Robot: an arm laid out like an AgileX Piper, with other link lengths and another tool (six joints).
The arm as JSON. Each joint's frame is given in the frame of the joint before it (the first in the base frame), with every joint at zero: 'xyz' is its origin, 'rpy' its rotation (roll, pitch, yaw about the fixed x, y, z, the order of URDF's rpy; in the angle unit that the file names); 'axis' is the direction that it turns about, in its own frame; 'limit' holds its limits. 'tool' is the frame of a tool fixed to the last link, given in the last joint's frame.
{
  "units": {
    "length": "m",
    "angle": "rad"
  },
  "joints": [
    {
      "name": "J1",
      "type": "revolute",
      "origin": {
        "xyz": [
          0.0,
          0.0,
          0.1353
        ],
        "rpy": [
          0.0,
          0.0,
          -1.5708
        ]
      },
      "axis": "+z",
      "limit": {
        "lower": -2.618,
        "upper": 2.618
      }
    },
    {
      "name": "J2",
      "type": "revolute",
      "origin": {
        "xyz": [
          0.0,
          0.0,
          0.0
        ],
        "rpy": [
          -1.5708,
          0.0,
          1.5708
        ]
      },
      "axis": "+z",
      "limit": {
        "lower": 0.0,
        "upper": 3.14
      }
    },
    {
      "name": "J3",
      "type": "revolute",
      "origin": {
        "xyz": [
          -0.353,
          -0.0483,
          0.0
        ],
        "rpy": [
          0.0,
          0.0,
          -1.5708
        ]
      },
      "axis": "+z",
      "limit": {
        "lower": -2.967,
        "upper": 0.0
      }
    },
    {
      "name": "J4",
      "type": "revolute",
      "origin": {
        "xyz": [
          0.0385,
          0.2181,
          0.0
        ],
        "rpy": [
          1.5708,
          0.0,
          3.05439
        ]
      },
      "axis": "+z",
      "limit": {
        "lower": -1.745,
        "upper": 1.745
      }
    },
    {
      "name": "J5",
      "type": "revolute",
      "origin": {
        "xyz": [
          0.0,
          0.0,
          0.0
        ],
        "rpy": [
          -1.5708,
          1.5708,
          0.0
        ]
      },
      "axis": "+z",
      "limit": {
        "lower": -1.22,
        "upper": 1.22
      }
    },
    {
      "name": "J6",
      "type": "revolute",
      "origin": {
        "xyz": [
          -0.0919,
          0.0,
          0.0
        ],
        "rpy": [
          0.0,
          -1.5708,
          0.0
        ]
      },
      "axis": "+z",
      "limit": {
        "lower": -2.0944,
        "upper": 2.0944
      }
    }
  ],
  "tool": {
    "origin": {
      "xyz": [
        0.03,
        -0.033,
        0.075
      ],
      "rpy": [
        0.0,
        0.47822,
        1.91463
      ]
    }
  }
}
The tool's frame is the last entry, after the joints.
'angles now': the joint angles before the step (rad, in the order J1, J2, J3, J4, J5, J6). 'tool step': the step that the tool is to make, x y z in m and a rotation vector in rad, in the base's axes. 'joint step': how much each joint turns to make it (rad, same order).
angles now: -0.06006, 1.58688, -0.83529, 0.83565, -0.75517, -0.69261
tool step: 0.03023, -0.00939, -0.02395, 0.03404, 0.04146, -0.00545
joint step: -0.03080, 0.11049, -0.07043, -0.01809, 0.03139, 0.03511
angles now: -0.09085, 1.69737, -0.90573, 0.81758, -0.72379, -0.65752
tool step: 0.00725, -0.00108, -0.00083, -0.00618, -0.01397, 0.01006
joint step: -0.00607, 0.02027, -0.01262, -0.03907, -0.00894, 0.03336
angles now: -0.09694, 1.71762, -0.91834, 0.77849, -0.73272, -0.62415
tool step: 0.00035, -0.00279, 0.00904, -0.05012, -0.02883, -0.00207
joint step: 0.00002, -0.00468, 0.00000, -0.03078, -0.04316, -0.00492
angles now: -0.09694, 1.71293, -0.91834, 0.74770, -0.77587, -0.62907
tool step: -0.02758, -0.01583, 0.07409, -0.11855, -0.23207, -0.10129
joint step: 0.00000, -0.11190, 0.00001, -0.00374, -0.18983, -0.01673
